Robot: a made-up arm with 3 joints. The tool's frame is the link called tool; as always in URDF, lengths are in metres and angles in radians. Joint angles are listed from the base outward. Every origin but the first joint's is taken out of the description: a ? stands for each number. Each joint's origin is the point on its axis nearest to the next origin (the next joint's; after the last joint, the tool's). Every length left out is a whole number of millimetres.
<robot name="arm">
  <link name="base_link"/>
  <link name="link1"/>
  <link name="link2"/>
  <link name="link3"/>
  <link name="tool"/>
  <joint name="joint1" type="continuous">
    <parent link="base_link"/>
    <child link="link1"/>
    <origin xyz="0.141 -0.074 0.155"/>
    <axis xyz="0 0 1"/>
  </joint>
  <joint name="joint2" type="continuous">
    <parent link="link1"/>
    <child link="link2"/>
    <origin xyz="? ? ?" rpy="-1.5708 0 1.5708"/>
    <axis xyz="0 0 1"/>
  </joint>
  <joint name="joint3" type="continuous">
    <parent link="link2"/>
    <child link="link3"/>
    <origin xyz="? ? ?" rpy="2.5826 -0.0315 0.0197"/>
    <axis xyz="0 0 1"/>
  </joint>
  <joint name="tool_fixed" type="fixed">
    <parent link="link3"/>
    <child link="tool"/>
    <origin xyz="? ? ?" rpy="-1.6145 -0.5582 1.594"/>
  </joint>
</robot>
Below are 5 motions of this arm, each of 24 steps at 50 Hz.
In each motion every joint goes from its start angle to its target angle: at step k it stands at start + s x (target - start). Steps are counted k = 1, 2, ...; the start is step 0. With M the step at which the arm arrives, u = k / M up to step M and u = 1 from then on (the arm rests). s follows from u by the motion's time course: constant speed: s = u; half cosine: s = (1 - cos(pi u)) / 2; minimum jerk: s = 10 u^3 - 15 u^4 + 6 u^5.
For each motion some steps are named. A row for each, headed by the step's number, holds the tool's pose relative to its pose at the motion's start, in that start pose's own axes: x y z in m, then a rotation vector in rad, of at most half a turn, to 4 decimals.
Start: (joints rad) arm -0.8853 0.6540 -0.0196
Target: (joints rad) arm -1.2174 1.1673 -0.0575
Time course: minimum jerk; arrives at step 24
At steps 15, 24:
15: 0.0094 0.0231 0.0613 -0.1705 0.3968 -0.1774
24: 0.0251 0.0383 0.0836 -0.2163 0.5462 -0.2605

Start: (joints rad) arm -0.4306 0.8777 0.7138
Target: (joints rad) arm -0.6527 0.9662 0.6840
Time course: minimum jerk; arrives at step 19
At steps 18, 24:
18: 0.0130 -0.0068 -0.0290 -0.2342 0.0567 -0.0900
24: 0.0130 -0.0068 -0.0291 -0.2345 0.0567 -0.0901

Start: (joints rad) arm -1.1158 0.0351 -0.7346
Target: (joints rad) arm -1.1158 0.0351 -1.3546
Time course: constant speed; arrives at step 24
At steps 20, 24:
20: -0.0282 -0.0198 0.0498 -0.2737 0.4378 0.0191
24: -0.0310 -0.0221 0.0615 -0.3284 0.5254 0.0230

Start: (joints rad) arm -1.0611 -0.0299 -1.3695
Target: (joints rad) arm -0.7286 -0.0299 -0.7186
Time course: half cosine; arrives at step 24
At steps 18, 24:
18: 0.0033 0.0145 -0.0096 0.4750 -0.5415 0.1902
24: 0.0032 0.0185 -0.0064 0.5668 -0.6264 0.2179

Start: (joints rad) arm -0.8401 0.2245 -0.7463
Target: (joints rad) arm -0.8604 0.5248 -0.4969
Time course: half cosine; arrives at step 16
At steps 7, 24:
7: -0.0130 -0.0058 0.0157 0.0381 0.0297 0.0322
24: -0.0289 -0.0135 0.0421 0.1001 0.0776 0.0696

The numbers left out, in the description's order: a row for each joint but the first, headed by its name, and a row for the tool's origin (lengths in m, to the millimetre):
joint2: -0.237 0.037 0
joint3: 0.012 0.183 0
tool: 0.09 -0.077 0

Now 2 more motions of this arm.
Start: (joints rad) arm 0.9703 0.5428 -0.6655
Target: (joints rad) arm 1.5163 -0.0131 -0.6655
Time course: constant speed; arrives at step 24
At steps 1, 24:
1: 0.0008 -0.0005 -0.0036 0.0122 -0.0278 0.0115
24: 0.0352 0.0299 -0.0350 0.4148 -0.6190 0.2101

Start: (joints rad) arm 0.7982 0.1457 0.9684
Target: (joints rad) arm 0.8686 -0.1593 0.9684
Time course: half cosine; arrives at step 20
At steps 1, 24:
1: 0.0000 -0.0001 -0.0003 0.0008 -0.0017 0.0005
24: 0.0102 -0.0067 -0.0488 0.1169 -0.2794 0.0787

